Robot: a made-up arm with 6 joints. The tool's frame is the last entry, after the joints. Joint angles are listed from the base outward. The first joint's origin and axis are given. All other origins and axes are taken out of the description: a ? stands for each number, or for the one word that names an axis. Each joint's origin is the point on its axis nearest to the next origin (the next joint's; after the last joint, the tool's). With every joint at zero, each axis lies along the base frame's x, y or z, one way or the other. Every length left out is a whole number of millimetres.
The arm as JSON. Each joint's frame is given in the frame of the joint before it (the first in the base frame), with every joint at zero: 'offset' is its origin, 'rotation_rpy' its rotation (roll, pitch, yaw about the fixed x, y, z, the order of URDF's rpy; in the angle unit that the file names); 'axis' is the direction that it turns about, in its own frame. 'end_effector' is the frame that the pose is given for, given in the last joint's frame.
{
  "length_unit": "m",
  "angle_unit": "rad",
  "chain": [
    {
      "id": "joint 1",
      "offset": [
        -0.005,
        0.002,
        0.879
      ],
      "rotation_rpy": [
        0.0,
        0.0,
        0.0
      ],
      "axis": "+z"
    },
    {
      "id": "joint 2",
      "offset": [
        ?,
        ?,
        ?
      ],
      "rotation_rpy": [
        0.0,
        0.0,
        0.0
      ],
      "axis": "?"
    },
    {
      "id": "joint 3",
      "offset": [
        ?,
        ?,
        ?
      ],
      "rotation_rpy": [
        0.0,
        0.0,
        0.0
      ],
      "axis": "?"
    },
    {
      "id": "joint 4",
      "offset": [
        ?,
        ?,
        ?
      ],
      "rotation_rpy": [
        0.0,
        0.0,
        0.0
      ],
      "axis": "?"
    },
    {
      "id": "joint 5",
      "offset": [
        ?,
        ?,
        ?
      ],
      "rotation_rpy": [
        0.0,
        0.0,
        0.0
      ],
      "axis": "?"
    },
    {
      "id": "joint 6",
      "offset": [
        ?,
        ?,
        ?
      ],
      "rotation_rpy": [
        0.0,
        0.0,
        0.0
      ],
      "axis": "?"
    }
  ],
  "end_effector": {
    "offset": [
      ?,
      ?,
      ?
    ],
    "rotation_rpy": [
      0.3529,
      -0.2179,
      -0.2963
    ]
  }
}
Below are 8 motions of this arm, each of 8 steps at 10 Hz.
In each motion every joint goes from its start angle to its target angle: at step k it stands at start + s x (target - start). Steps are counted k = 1, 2, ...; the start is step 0. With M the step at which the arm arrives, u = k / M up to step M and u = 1 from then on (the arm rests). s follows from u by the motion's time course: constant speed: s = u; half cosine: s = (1 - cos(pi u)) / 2; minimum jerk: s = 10 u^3 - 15 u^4 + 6 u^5.
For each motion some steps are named. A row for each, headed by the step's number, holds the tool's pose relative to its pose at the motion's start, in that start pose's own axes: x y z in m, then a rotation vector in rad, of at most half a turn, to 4 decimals.
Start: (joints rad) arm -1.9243 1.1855 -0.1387 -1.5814 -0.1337 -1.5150
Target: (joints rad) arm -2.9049 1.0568 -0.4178 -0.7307 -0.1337 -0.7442
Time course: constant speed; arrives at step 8
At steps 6, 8:
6: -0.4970 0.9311 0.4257 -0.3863 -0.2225 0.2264
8: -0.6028 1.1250 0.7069 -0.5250 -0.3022 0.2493

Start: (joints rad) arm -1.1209 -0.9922 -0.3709 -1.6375 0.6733 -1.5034
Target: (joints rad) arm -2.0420 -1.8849 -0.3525 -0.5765 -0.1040 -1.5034
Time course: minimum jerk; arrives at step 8
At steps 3, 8:
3: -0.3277 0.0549 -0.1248 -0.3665 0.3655 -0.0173
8: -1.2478 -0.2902 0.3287 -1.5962 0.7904 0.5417

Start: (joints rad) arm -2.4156 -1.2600 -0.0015 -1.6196 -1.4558 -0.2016
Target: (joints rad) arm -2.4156 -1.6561 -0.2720 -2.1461 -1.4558 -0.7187
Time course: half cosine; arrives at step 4
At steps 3, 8:
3: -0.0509 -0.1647 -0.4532 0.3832 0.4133 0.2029
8: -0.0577 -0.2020 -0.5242 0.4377 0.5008 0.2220

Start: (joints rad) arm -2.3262 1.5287 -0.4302 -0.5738 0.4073 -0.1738
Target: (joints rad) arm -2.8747 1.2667 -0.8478 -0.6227 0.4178 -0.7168
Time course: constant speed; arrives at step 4
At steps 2, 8:
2: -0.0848 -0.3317 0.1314 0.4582 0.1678 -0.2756
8: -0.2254 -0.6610 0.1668 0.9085 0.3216 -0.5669

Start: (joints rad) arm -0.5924 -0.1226 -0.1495 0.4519 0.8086 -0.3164
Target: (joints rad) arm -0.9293 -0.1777 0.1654 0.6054 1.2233 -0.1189
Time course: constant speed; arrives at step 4
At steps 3, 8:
3: 0.1573 -0.0826 0.4500 -0.3581 -0.5001 0.2889
8: 0.1855 -0.0755 0.6088 -0.4923 -0.6461 0.4021

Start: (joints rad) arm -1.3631 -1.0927 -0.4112 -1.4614 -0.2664 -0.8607
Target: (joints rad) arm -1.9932 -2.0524 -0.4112 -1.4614 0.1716 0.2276
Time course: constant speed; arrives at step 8
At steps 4, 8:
4: -0.5267 -0.3240 -0.1819 -0.6164 -0.1103 0.8526
8: -0.7727 -0.9744 -0.1963 -1.0977 -0.3742 1.7012

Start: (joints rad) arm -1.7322 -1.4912 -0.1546 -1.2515 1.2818 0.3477
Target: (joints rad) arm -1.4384 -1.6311 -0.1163 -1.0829 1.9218 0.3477
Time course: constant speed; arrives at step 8
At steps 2, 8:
2: 0.0831 0.0285 0.0392 0.0742 -0.1464 -0.0430
8: 0.3667 0.0580 0.1568 0.2570 -0.6183 -0.2155

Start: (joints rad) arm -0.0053 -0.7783 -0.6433 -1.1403 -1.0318 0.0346
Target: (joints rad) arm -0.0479 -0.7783 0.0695 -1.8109 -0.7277 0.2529
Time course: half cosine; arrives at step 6
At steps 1, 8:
1: -0.0207 0.0547 0.0043 -0.0007 -0.0267 0.0738
8: -0.5053 0.7398 -0.1355 0.0055 -0.2550 1.0541

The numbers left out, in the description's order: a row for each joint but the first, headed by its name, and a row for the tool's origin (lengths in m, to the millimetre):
joint 2: xyz 0.016 -0.034 0.0, axis +y
joint 3: xyz 0.021 0.0 1.435, axis -y
joint 4: xyz 1.279 0.0 -0.01, axis -x
joint 5: xyz 0.0 -0.225 0.012, axis -y
joint 6: xyz 0.006 0.0 0.0, axis -x
tool: xyz 0.0 -0.009 0.007

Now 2 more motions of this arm.
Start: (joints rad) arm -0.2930 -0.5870 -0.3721 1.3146 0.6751 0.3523
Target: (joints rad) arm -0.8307 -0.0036 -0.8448 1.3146 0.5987 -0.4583
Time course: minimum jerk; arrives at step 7
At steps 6, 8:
6: -0.7183 0.8523 -0.5494 1.1267 1.3137 -0.1127
8: -0.7426 0.8675 -0.5468 1.1501 1.3480 -0.1279

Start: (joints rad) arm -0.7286 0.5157 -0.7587 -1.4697 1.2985 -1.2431
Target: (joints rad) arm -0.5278 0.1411 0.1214 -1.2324 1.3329 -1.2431
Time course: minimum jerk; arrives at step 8
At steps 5, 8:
5: -0.5769 0.4347 -0.7009 0.6875 0.6522 -0.1342
8: -0.8618 0.7881 -0.7794 0.9747 0.8627 -0.1822

